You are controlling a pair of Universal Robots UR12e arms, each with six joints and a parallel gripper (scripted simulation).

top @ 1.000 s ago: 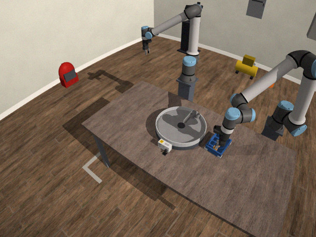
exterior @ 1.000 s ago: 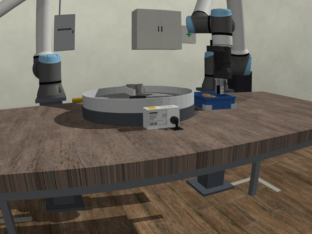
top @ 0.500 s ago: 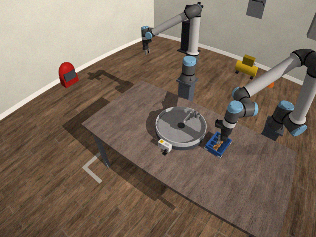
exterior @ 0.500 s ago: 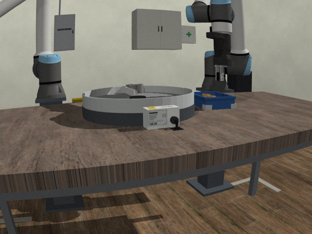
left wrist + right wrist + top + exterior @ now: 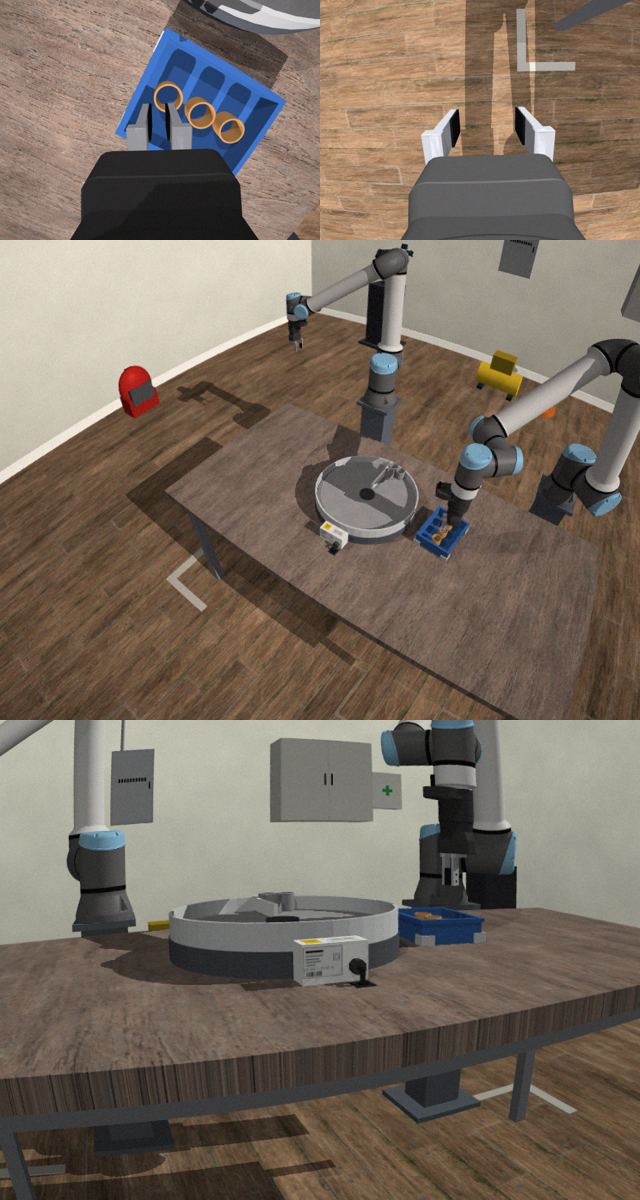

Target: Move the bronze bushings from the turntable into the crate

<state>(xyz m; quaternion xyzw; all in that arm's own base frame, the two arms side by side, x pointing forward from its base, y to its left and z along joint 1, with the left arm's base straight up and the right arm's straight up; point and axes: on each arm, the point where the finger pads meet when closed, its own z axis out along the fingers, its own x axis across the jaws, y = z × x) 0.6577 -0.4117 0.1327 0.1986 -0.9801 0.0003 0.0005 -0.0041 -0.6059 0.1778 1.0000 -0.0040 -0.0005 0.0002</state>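
My left gripper is now 11 cm above the blue crate, 6 cm past it and 1 cm to the left of it. From my left hand the other things lie so: turntable 34 cm to the right, 8 cm below.
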